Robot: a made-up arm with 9 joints. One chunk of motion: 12 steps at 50 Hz.
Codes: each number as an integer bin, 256 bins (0 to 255) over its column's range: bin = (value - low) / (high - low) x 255, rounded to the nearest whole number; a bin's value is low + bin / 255 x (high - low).
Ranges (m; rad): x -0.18..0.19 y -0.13..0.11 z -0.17..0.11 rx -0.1..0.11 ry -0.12..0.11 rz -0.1..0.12
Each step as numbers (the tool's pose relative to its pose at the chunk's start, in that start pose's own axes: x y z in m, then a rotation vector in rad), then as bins.
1 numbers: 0.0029 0.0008 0.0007 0.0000 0.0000 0.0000
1 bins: 126 139 155 121 133 116
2 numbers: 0.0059 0.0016 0.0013 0.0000 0.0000 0.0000
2 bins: 128 140 156 121 133 116
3 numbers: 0.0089 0.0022 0.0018 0.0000 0.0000 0.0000
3 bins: 130 140 156 121 133 116
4 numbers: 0.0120 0.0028 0.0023 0.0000 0.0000 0.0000
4 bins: 132 141 157 121 133 116
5 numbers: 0.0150 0.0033 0.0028 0.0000 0.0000 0.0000
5 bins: 134 142 157 121 133 116
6 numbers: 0.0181 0.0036 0.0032 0.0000 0.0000 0.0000
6 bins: 137 142 158 121 133 116
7 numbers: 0.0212 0.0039 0.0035 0.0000 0.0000 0.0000
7 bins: 139 142 158 121 133 116
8 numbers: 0.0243 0.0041 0.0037 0.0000 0.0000 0.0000
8 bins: 141 142 158 121 133 116
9 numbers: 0.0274 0.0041 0.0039 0.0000 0.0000 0.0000
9 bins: 143 142 158 121 133 116
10 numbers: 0.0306 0.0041 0.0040 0.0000 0.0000 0.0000
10 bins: 145 142 158 121 133 116
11 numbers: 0.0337 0.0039 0.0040 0.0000 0.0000 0.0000
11 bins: 147 142 158 121 133 116
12 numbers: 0.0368 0.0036 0.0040 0.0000 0.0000 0.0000
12 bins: 149 142 158 121 133 116
